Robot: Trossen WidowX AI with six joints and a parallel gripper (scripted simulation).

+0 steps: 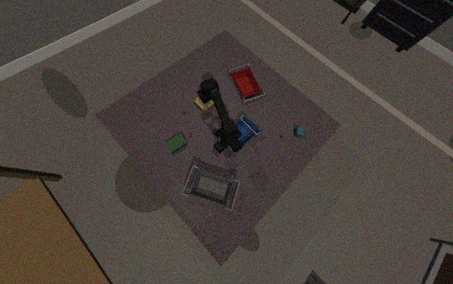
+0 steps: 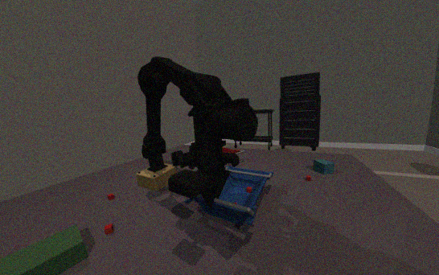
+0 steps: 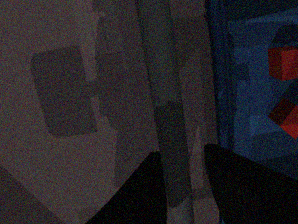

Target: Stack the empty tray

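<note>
Now: the red tray 44 cm to the left of my gripper tip, 31 cm behind it and 3 cm below it. From my gripper tip the other things lie so: teal block: 50 cm to the left, 24 cm ahead, 5 cm below; green block: 26 cm to the right, 22 cm behind, 5 cm below.
</note>
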